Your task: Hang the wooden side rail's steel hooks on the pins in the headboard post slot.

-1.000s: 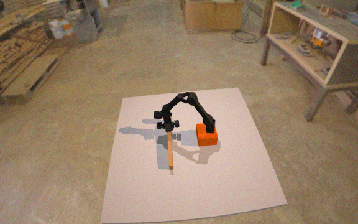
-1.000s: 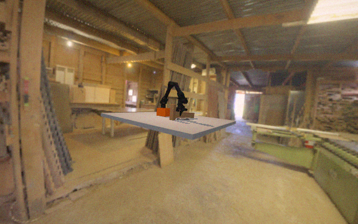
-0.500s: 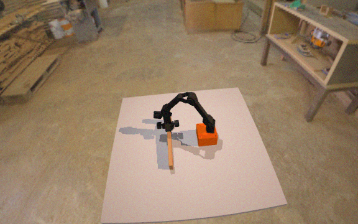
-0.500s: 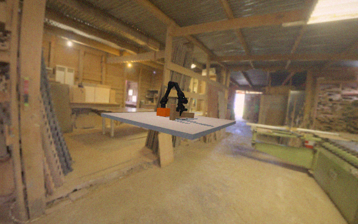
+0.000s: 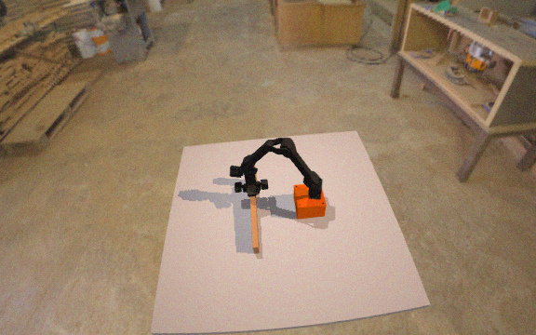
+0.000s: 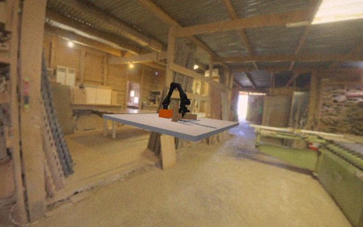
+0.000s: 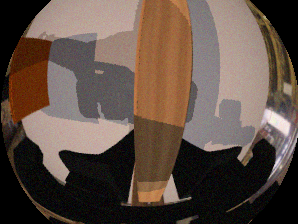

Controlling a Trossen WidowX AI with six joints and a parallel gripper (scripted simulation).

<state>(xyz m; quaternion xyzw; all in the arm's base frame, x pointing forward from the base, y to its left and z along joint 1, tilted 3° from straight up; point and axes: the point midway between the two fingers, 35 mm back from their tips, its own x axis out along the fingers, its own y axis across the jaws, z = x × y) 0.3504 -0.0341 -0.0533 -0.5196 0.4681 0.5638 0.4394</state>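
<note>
The upright headboard post is 12 cm to the right of my gripper tip, 4 cm above it and 2 cm ahead of it.
</note>
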